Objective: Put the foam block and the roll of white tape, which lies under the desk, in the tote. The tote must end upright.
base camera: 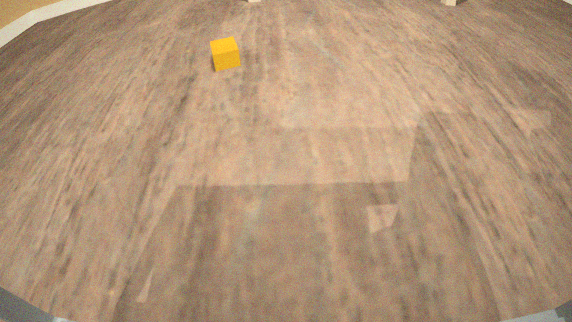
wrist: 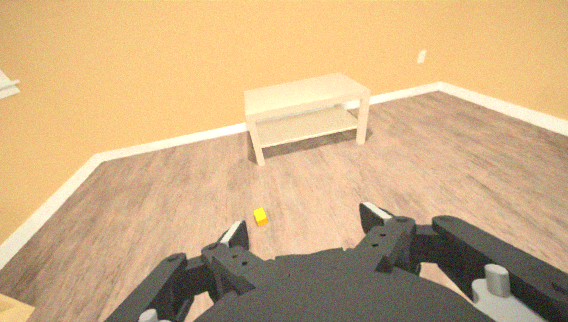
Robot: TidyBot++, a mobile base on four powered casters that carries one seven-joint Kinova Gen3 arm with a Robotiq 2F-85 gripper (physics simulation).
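Places are measured from the arm's base along level axes (x up, y left, z back), in metres.
Where they show: gripper, fingertip midpoint: (wrist: 303, 224).
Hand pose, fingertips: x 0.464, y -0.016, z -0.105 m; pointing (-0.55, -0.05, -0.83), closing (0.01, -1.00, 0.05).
Note:
After its pixels a point has its place.
A yellow foam block (base camera: 225, 54) @(x -0.358, y 0.162, z -0.763 m) (wrist: 260, 216) @(x -0.352, y 0.170, z -0.789 m) lies on the floor, at the upper left of the base camera view and a little left of the middle in the wrist view. My gripper (wrist: 303, 224) @(x 0.464, y -0.016, z -0.105 m) is open, its two fingers wide apart with nothing between them. It is high above the floor; the block shows beyond it, near the left fingertip in the picture. The roll of white tape, the desk and the tote do not show in either view.
A low pale wooden table (wrist: 307, 95) @(x 0.053, y -0.286, z -1.496 m) with a lower shelf stands near the orange wall, beyond the block. Two of its feet show at the top of the base camera view. A corner of light wooden furniture (wrist: 14, 310) @(x -0.320, y 1.285, z -0.496 m) shows at the lower left of the wrist view.

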